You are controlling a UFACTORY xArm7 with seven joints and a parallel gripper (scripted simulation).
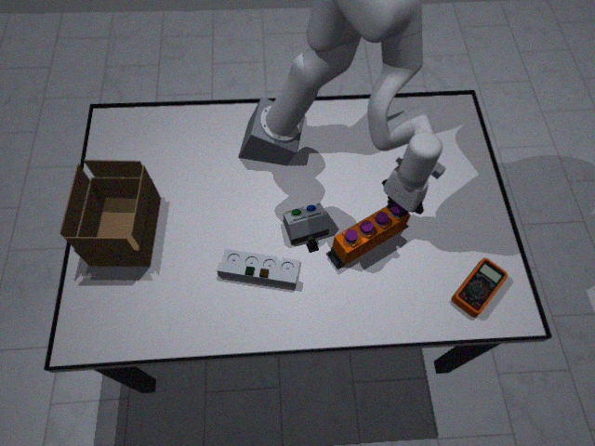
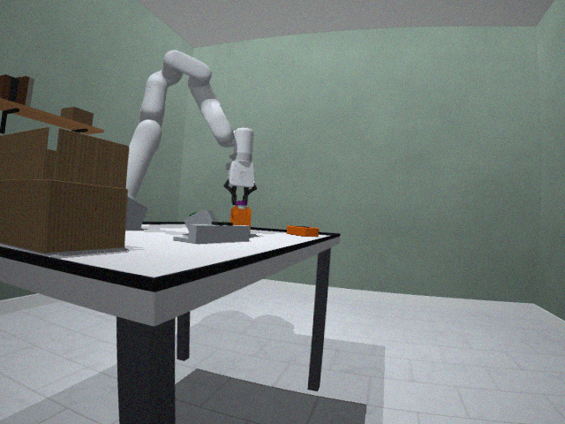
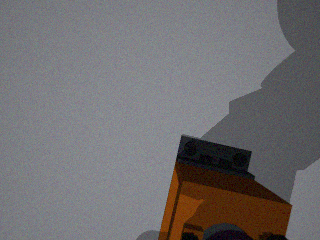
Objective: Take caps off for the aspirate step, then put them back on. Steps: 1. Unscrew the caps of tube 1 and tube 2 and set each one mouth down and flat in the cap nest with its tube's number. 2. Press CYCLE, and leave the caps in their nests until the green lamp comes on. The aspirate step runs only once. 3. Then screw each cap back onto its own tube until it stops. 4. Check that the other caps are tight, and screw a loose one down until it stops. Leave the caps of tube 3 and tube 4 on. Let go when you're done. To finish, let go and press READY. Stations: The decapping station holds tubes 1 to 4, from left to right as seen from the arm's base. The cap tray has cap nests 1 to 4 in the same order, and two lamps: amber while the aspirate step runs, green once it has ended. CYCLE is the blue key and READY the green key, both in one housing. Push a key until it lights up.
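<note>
Now: the tube 1 20 mm below my hand. The rest, counted from my hand: blue key: 240 mm to the right, 60 mm below, 20 mm behind; purple cap: 40 mm to the right, 30 mm ahead, 20 mm below; grey key housing: 260 mm to the right, 80 mm below, 10 mm ahead.
</note>
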